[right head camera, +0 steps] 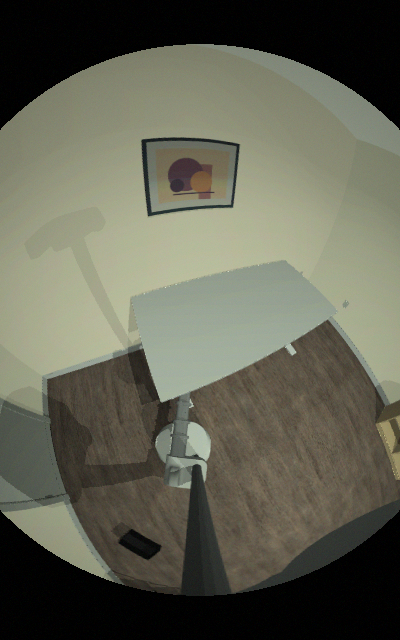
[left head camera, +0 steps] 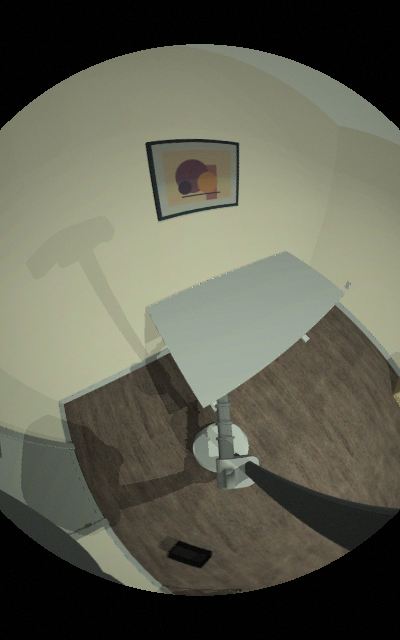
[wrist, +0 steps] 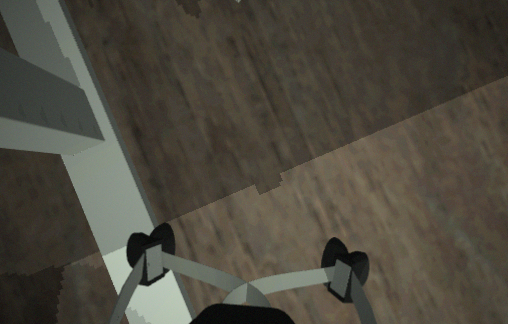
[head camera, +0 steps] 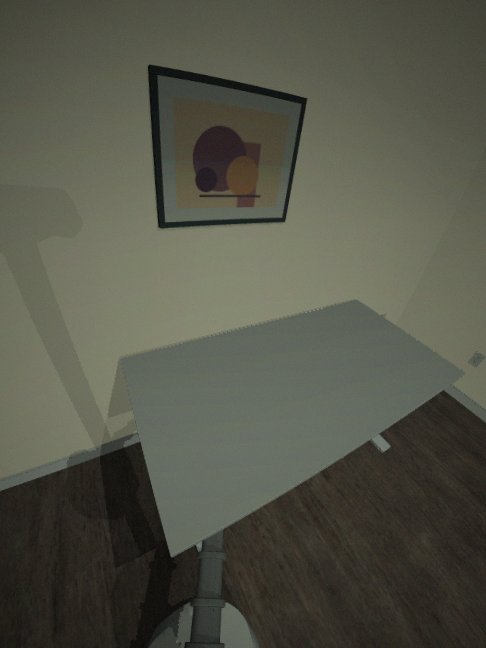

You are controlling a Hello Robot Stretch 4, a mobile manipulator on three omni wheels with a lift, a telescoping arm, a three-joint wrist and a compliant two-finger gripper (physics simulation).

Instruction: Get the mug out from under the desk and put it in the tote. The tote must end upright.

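Places are measured from the robot's base along level axes (x back, y down, z right), in millimetres.
Where they show: gripper, between the fingertips: [wrist: 248, 250].
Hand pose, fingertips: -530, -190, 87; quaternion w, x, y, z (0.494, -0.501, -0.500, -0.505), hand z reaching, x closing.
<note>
After its pixels a point has its place, as x, y, z.
My gripper [wrist: 248, 250] {-530, -190, 87} is open and empty in the wrist view, pointing down over the wood floor, its left fingertip over a white desk foot bar [wrist: 107, 195]. The head views hide it under the desk. The grey desk [head camera: 282, 397] {-757, -693, 234} [left head camera: 240, 320] {-734, -693, 153} [right head camera: 225, 325] {-721, -693, 205} stands by the wall, and my arm [head camera: 208, 581] {-201, -607, -3} [left head camera: 225, 425] {-144, -610, 6} [right head camera: 180, 425] {-136, -610, 2} reaches beneath its near left corner. The mug cannot be made out in any view; a tiny pale speck at the wrist view's top edge is too small to tell. The black tote [left head camera: 190, 554] {1179, 23, -279} [right head camera: 140, 544] {1174, 23, -282} sits upright on the floor behind my base.
A desk upright [wrist: 45, 110] {-634, -113, -132} rises from the foot bar at the left of the wrist view. The other desk foot [head camera: 380, 443] [left head camera: 305, 338] [right head camera: 291, 349] sticks out at the right front. A tan wooden unit [right head camera: 387, 447] {517, -17, 2547} stands at the far right. My round base [left head camera: 240, 440] {-37, -186, 143} [right head camera: 200, 440] {-52, -186, 123} is near the desk corner.
</note>
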